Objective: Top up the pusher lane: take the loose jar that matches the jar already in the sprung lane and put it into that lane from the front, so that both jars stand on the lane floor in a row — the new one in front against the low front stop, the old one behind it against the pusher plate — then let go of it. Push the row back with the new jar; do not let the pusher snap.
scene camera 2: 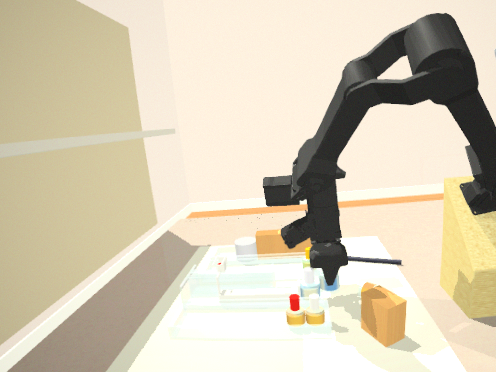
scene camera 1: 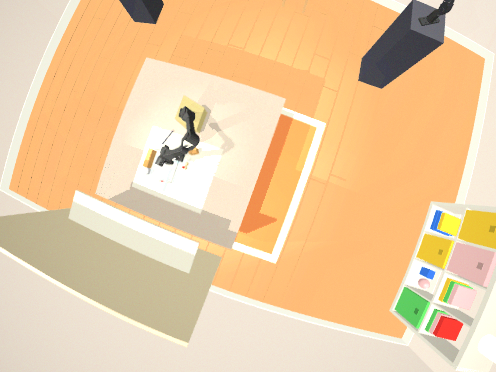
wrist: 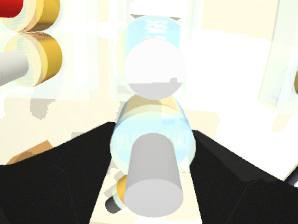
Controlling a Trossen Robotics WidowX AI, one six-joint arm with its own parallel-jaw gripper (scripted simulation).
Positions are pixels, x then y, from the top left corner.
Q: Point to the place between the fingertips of my gripper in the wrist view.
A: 152,133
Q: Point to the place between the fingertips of my gripper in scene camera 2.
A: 329,279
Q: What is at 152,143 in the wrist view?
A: A pale blue jar.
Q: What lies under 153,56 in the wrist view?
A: A pale blue jar.
